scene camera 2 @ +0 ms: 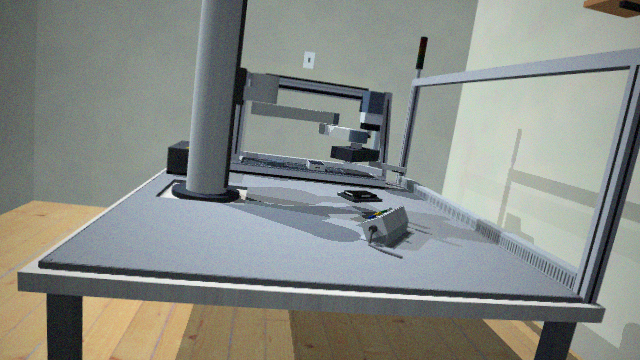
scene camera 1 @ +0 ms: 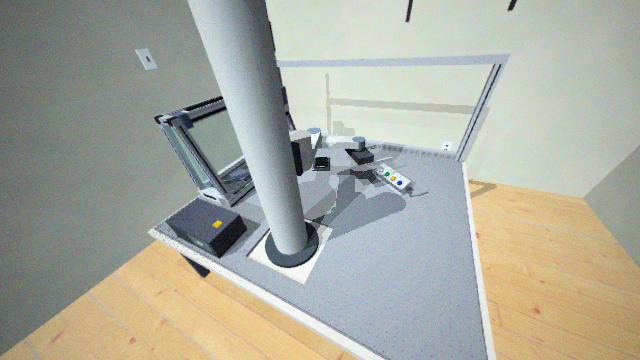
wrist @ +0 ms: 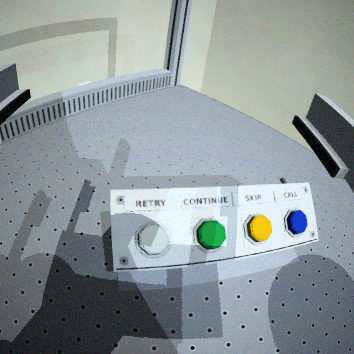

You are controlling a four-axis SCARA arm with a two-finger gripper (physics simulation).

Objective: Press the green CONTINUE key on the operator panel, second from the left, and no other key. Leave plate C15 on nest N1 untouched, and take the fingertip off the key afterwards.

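Where they show: gripper, fingertip midpoint: (scene camera 2: pixel 394 172) (scene camera 1: pixel 383 151) (wrist: pixel 162 80); arm's base, origin of the base link: (scene camera 2: pixel 206 194) (scene camera 1: pixel 292 242).
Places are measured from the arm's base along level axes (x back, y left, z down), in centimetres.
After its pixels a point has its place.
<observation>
The white operator panel (scene camera 1: pixel 405 187) @(x -52.0, y -42.4, z -6.6 cm) (scene camera 2: pixel 396 223) @(x -62.1, y -37.4, z -6.2 cm) (wrist: pixel 180 225) @(x -61.9, y -29.5, z -8.0 cm) stands on the table with its keys facing up. Its green CONTINUE key (scene camera 1: pixel 387 174) @(x -58.9, y -31.2, z -7.9 cm) (wrist: pixel 211 234) @(x -59.3, y -30.6, z -8.2 cm) is second from the left, between the white RETRY key (wrist: pixel 153 238) @(x -62.3, y -26.7, z -8.2 cm) and the yellow SKIP key (scene camera 1: pixel 393 178) @(x -56.1, y -35.1, z -8.0 cm) (wrist: pixel 259 228) @(x -56.4, y -34.5, z -8.2 cm); the blue CALL key (scene camera 1: pixel 399 183) @(x -52.9, y -38.9, z -7.8 cm) (wrist: pixel 297 222) @(x -53.4, y -38.5, z -8.1 cm) is at the right end. My gripper (wrist: pixel 162 80) @(x -62.7, y -26.6, z -20.6 cm) is open and empty, its fingers wide apart. In scene camera 1 its dark body is above the table beyond the panel's RETRY end. No finger covers a key in the wrist view. Plate C15 and nest N1 cannot be identified by label.
A flat dark fixture (scene camera 1: pixel 321 163) @(x -61.9, y 14.4, z -3.9 cm) (scene camera 2: pixel 359 195) @(x -62.5, y 10.7, z -3.7 cm) lies near the panel. A small white block (scene camera 2: pixel 315 164) @(x -47.7, y 50.2, z -9.2 cm) sits inside the framed enclosure (scene camera 2: pixel 389 140) @(x -84.8, y 50.9, z -26.4 cm). A black box (scene camera 1: pixel 200 222) @(x 14.4, y 38.3, z -12.8 cm) stands by the column (scene camera 1: pixel 255 130) @(x 6.4, y -3.9, z -59.4 cm) (scene camera 2: pixel 212 100) @(x -0.2, y -7.5, z -35.4 cm). A slotted strip (scene camera 2: pixel 530 256) @(x -100.4, y -50.9, z -3.6 cm) (wrist: pixel 120 97) @(x -100.3, y -50.4, z -1.4 cm) and clear guard line the back edge.
</observation>
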